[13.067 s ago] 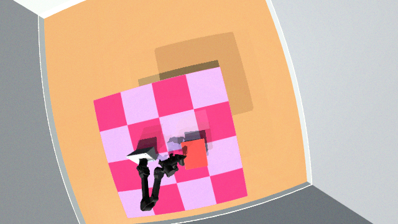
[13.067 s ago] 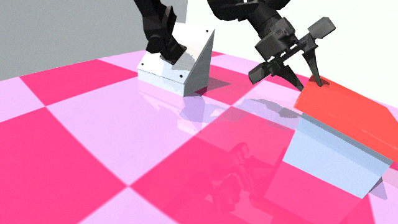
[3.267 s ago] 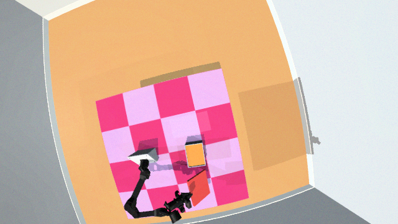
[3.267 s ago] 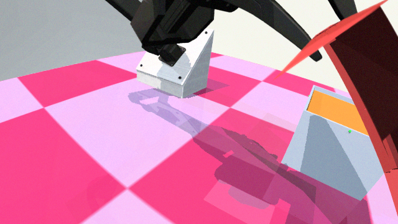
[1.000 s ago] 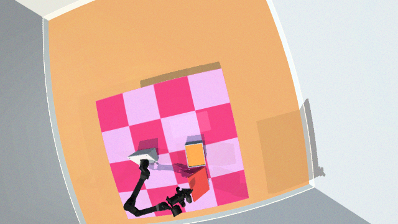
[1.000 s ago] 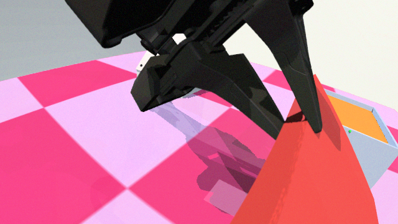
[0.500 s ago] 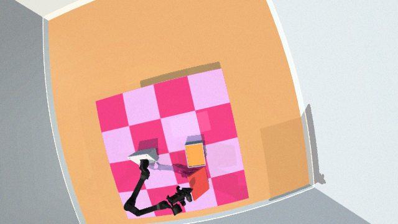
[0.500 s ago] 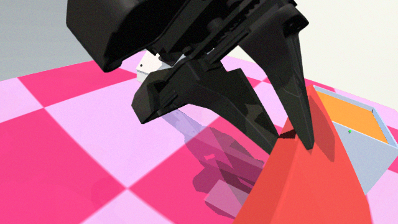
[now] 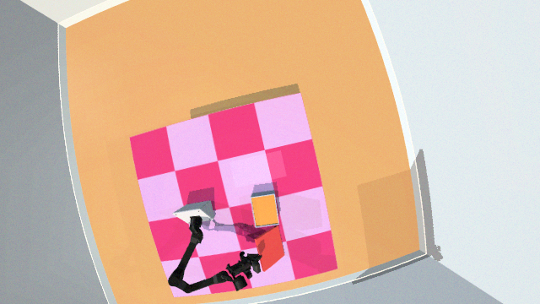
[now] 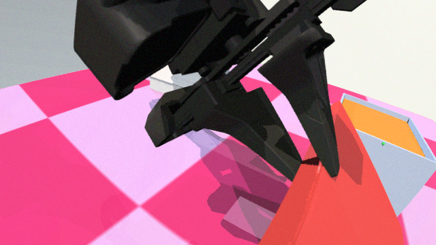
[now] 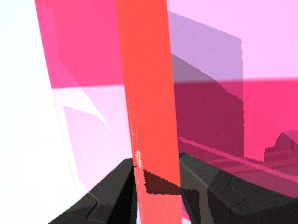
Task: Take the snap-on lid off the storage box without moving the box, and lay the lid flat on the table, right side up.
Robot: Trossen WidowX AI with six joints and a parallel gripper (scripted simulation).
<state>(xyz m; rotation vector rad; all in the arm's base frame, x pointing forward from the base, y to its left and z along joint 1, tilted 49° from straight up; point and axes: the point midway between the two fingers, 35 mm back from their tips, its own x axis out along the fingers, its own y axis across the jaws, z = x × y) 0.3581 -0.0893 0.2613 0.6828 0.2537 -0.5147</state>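
My gripper tip is now 6 cm short of the red lid, 1 cm to the right of it and 5 cm above it. From my gripper tip the other things lie so: storage box (5 cm ahead, 28 cm to the left, 8 cm below).
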